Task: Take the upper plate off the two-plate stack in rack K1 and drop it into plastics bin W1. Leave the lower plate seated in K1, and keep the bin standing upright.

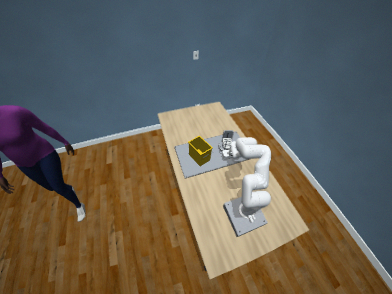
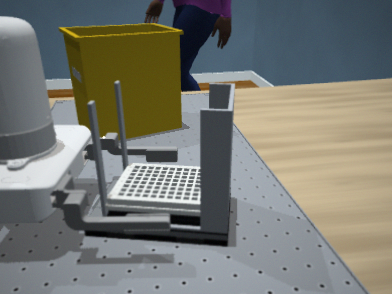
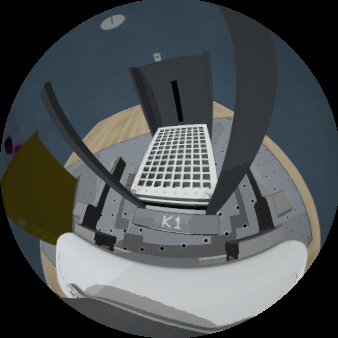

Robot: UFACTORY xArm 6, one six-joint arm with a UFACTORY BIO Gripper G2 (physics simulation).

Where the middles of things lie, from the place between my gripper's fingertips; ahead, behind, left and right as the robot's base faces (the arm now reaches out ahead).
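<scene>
With the white gridded plate [image 2: 148, 188] as my reference, I find my gripper 10 mm past it and 10 mm to the left of it. Going by their middles, this plate is the nearest to my gripper of the things named here. The yellow plastics bin W1 [image 2: 145, 58] is 50 mm above my hand, 40 mm behind it and 310 mm to the left of it.
</scene>
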